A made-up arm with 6 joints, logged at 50 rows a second.
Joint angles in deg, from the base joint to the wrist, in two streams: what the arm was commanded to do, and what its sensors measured. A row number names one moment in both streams.
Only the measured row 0 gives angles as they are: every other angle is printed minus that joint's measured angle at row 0.
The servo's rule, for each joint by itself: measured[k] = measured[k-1] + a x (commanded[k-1-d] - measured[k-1]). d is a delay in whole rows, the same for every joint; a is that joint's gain. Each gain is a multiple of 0.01, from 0.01 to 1. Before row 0 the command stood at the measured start. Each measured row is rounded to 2 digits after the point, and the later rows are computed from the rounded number. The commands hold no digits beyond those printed.
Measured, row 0: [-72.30 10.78 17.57 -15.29 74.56 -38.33]
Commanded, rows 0 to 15: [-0.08 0.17 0.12 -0.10 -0.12 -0.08]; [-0.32 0.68 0.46 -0.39 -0.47 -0.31]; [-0.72 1.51 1.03 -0.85 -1.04 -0.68]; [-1.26 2.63 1.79 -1.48 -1.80 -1.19]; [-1.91 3.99 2.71 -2.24 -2.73 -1.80]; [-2.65 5.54 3.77 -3.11 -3.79 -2.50]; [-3.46 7.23 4.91 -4.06 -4.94 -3.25]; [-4.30 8.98 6.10 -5.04 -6.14 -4.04]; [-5.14 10.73 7.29 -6.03 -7.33 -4.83]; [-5.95 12.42 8.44 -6.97 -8.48 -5.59]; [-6.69 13.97 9.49 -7.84 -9.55 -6.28]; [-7.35 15.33 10.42 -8.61 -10.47 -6.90]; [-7.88 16.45 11.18 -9.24 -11.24 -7.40]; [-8.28 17.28 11.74 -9.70 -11.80 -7.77]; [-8.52 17.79 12.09 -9.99 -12.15 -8.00]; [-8.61 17.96 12.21 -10.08 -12.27 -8.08]
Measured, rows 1 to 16: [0.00 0.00 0.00 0.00 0.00 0.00]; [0.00 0.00 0.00 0.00 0.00 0.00]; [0.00 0.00 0.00 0.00 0.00 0.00]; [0.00 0.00 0.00 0.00 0.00 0.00]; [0.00 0.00 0.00 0.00 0.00 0.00]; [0.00 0.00 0.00 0.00 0.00 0.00]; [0.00 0.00 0.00 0.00 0.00 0.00]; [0.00 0.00 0.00 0.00 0.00 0.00]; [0.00 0.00 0.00 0.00 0.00 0.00]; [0.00 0.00 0.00 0.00 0.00 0.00]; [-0.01 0.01 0.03 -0.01 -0.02 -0.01]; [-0.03 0.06 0.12 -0.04 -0.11 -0.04]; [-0.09 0.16 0.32 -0.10 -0.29 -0.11]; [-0.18 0.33 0.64 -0.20 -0.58 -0.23]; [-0.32 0.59 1.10 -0.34 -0.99 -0.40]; [-0.51 0.94 1.69 -0.53 -1.52 -0.63]
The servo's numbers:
d 10
a 0.08 0.07 0.22 0.07 0.19 0.11

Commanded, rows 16 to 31: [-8.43 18.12 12.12 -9.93 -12.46 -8.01]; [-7.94 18.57 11.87 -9.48 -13.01 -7.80]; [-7.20 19.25 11.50 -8.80 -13.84 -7.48]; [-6.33 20.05 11.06 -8.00 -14.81 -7.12]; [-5.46 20.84 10.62 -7.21 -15.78 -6.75]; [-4.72 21.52 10.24 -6.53 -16.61 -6.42]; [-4.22 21.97 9.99 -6.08 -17.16 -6.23]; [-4.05 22.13 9.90 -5.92 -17.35 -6.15]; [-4.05 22.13 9.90 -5.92 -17.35 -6.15]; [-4.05 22.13 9.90 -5.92 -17.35 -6.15]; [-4.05 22.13 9.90 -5.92 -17.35 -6.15]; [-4.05 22.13 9.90 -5.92 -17.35 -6.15]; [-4.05 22.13 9.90 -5.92 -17.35 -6.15]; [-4.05 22.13 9.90 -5.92 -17.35 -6.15]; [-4.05 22.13 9.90 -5.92 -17.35 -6.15]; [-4.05 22.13 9.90 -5.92 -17.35 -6.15]
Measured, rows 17 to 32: [-0.75 1.38 2.40 -0.78 -2.17 -0.92]; [-1.03 1.91 3.21 -1.08 -2.92 -1.26]; [-1.36 2.53 4.11 -1.43 -3.76 -1.65]; [-1.73 3.22 5.06 -1.82 -4.66 -2.08]; [-2.13 3.97 6.03 -2.24 -5.59 -2.54]; [-2.55 4.77 7.00 -2.69 -6.52 -3.02]; [-2.98 5.59 7.92 -3.15 -7.42 -3.50]; [-3.40 6.41 8.76 -3.61 -8.25 -3.97]; [-3.81 7.21 9.49 -4.06 -8.99 -4.41]; [-4.19 7.96 10.09 -4.48 -9.61 -4.81]; [-4.53 8.67 10.54 -4.86 -10.15 -5.16]; [-4.80 9.36 10.83 -5.18 -10.69 -5.45]; [-4.99 10.05 10.98 -5.43 -11.29 -5.67]; [-5.10 10.75 11.00 -5.61 -11.96 -5.83]; [-5.13 11.46 10.92 -5.72 -12.69 -5.93]; [-5.10 12.16 10.77 -5.78 -13.43 -5.98]
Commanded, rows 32 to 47: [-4.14 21.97 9.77 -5.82 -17.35 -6.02]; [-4.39 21.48 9.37 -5.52 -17.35 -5.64]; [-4.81 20.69 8.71 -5.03 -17.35 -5.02]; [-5.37 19.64 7.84 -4.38 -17.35 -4.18]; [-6.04 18.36 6.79 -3.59 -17.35 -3.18]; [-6.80 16.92 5.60 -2.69 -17.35 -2.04]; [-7.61 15.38 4.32 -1.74 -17.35 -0.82]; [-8.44 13.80 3.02 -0.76 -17.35 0.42]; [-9.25 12.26 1.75 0.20 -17.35 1.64]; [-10.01 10.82 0.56 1.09 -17.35 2.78]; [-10.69 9.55 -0.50 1.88 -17.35 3.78]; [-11.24 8.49 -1.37 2.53 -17.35 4.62]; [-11.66 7.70 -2.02 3.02 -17.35 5.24]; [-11.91 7.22 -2.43 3.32 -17.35 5.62]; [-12.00 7.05 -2.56 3.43 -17.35 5.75]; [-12.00 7.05 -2.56 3.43 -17.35 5.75]
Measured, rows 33 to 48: [-5.03 12.85 10.60 -5.80 -14.14 -6.01]; [-4.95 13.50 10.45 -5.81 -14.75 -6.03]; [-4.88 14.10 10.33 -5.82 -15.24 -6.04]; [-4.81 14.66 10.24 -5.83 -15.64 -6.05]; [-4.75 15.18 10.17 -5.84 -15.96 -6.06]; [-4.69 15.67 10.11 -5.85 -16.22 -6.07]; [-4.64 16.12 10.06 -5.85 -16.43 -6.08]; [-4.59 16.54 10.02 -5.85 -16.60 -6.09]; [-4.55 16.93 9.99 -5.85 -16.74 -6.10]; [-4.51 17.29 9.97 -5.85 -16.86 -6.11]; [-4.48 17.62 9.93 -5.85 -16.95 -6.10]; [-4.47 17.89 9.81 -5.83 -17.03 -6.05]; [-4.50 18.09 9.57 -5.77 -17.09 -5.94]; [-4.57 18.20 9.19 -5.67 -17.14 -5.75]; [-4.69 18.21 8.66 -5.52 -17.18 -5.47]; [-4.86 18.12 7.99 -5.32 -17.21 -5.09]
